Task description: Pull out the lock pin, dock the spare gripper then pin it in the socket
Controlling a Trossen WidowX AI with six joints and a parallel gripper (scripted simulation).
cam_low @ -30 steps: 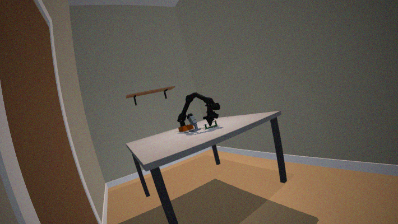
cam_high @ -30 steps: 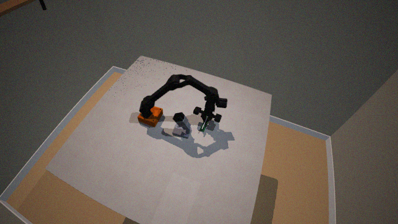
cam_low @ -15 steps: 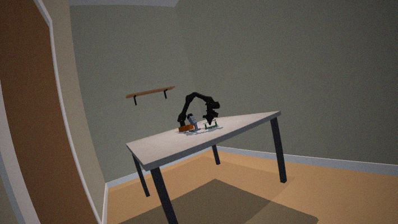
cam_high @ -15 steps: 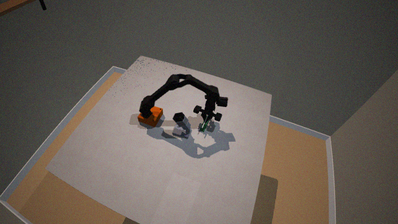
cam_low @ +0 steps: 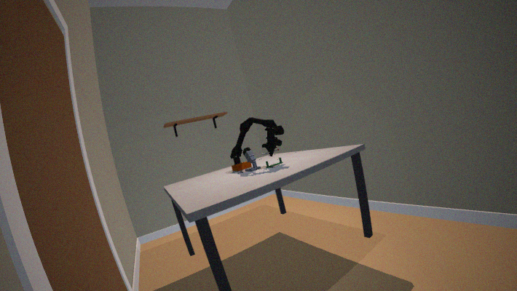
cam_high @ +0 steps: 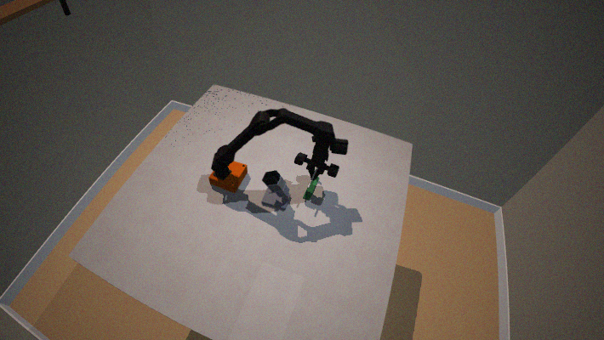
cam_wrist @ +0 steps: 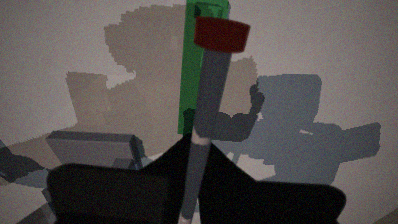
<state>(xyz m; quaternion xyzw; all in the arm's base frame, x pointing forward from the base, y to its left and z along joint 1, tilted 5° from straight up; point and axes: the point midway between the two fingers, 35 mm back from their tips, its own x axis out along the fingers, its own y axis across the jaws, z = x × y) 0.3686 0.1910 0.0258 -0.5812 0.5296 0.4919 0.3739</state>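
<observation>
Right now my gripper tip is 1 cm to the right of the green pin rest and 5 cm above it. Round my gripper tip: spare gripper: 10 cm behind, 14 cm to the right, 5 cm above; then mount: 9 cm behind, 13 cm to the right, 2 cm below.
</observation>
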